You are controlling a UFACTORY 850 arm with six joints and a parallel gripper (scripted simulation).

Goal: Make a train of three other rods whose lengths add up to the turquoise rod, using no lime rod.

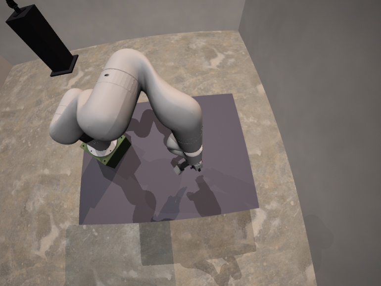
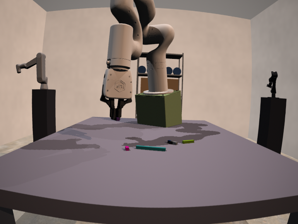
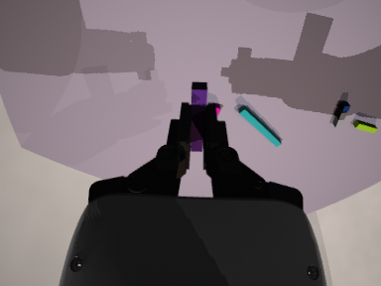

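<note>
The grey rod is 21 cm to the left of my hand, 11 cm below it and 6 cm behind it. From my hand the other things lie so: purple rod: 2 cm below; turquoise rod: 13 cm to the left, 11 cm below, 3 cm ahead; magenta rod: 11 cm below, 5 cm to the left, 5 cm ahead.
</note>
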